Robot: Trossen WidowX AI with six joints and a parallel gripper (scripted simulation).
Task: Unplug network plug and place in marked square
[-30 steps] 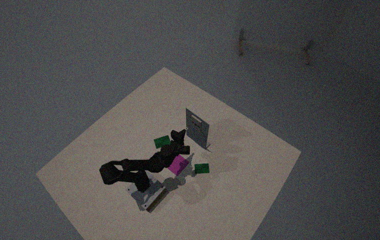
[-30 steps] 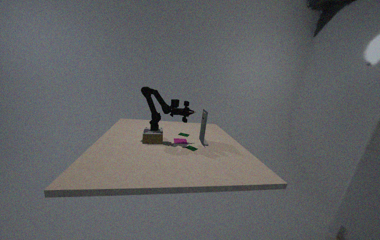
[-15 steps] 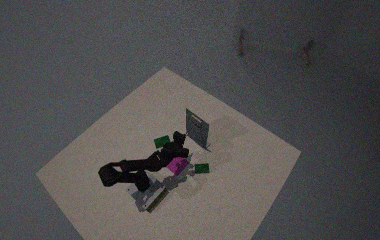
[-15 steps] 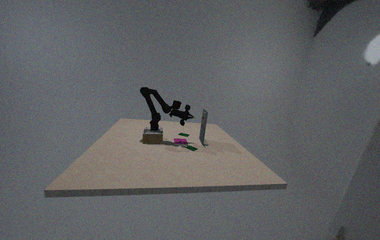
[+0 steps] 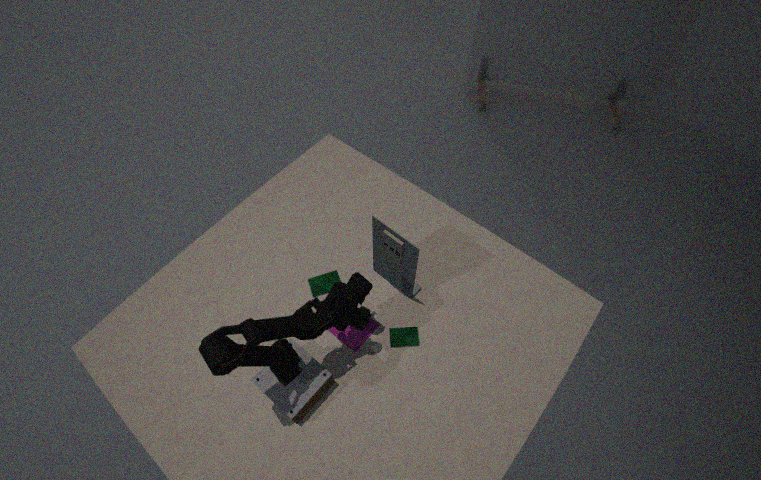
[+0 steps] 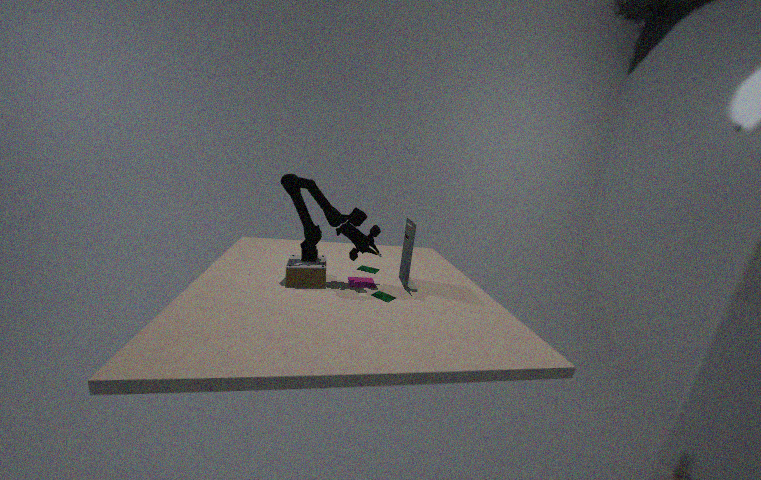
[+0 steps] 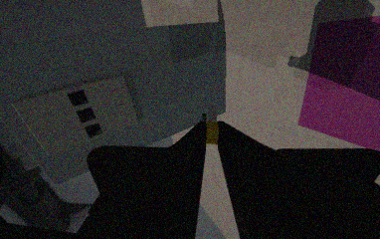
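Right now the magenta square is 140 mm below my gripper tip, 60 mm behind it and 10 mm to the right of it. Also, from my gripper tip: yellow network plug: right at my gripper tip; then grey upright panel: 140 mm ahead, 10 mm to the left.
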